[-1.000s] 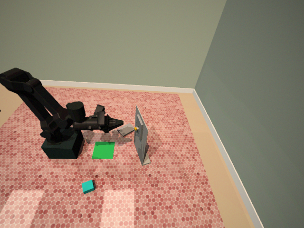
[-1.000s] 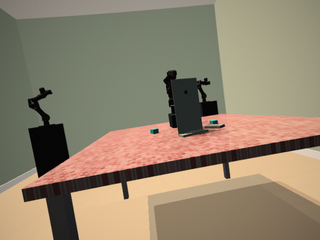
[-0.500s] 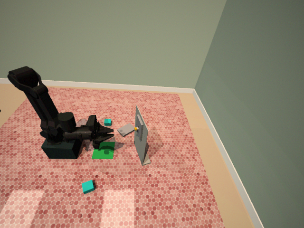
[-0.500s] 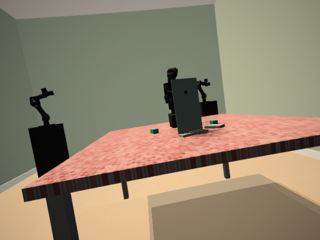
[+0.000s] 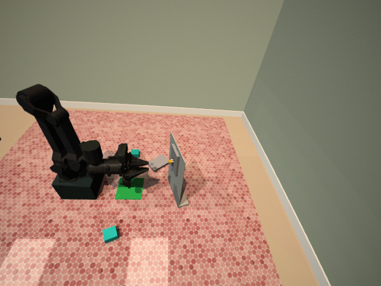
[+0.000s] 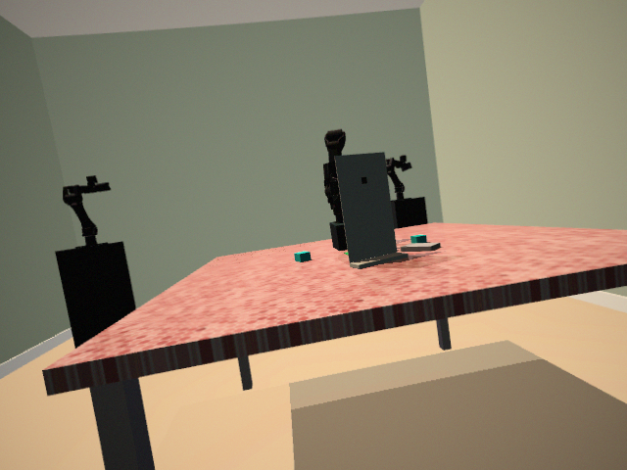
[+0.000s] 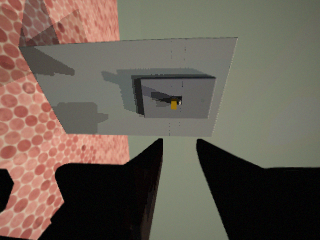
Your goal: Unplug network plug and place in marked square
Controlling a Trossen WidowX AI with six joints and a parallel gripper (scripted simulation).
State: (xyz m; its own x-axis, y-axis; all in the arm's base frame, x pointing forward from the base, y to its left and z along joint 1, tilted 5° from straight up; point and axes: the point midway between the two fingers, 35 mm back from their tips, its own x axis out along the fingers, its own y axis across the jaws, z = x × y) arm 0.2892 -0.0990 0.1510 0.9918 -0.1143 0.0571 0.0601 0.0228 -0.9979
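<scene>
My gripper tip is 9 cm short of the network plug and 1 cm to the right of it. From my gripper tip the other things lie so: grey plate (23 cm below, 21 cm to the left, 6 cm ahead); then green marked square (24 cm below, 9 cm behind, 7 cm to the left); then grey upright panel (11 cm ahead, 9 cm below, 2 cm to the left).
</scene>
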